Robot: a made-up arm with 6 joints. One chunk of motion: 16 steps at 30 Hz.
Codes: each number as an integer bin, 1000 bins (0 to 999) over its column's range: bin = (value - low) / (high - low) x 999, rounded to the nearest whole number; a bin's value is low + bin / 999 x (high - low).
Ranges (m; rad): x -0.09..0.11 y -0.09..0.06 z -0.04..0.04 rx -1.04..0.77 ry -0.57..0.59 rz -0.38..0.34
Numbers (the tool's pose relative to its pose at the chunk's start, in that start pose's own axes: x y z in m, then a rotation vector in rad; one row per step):
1: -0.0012 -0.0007 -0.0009 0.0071 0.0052 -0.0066
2: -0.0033 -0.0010 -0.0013 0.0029 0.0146 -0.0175
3: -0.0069 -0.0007 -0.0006 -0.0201 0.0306 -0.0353
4: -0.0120 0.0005 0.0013 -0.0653 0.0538 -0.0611
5: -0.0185 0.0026 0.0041 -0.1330 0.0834 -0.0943
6: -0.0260 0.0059 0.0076 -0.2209 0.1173 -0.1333
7: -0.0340 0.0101 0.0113 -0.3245 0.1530 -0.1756
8: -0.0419 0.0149 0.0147 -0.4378 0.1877 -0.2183
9: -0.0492 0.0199 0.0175 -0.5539 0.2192 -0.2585
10: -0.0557 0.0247 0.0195 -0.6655 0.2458 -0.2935
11: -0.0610 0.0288 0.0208 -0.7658 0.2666 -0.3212
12: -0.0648 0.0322 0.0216 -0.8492 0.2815 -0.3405
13: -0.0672 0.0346 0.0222 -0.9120 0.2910 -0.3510
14: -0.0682 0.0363 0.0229 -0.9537 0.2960 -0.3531
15: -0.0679 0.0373 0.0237 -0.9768 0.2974 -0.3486
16: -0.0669 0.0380 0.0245 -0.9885 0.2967 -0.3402
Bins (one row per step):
1: 444 595 488 578 495 518
2: 433 593 483 576 503 503
3: 415 595 492 563 517 478
4: 390 603 516 538 537 442
5: 357 617 551 501 563 396
6: 320 639 594 452 592 342
7: 280 667 641 395 623 284
8: 240 699 683 332 653 224
9: 204 732 718 268 680 169
10: 171 764 743 207 703 120
11: 145 791 759 151 720 82
12: 126 814 769 105 733 55
13: 114 830 777 71 741 40
14: 109 841 785 48 746 37
15: 110 848 795 35 747 44
16: 115 852 805 28 746 55

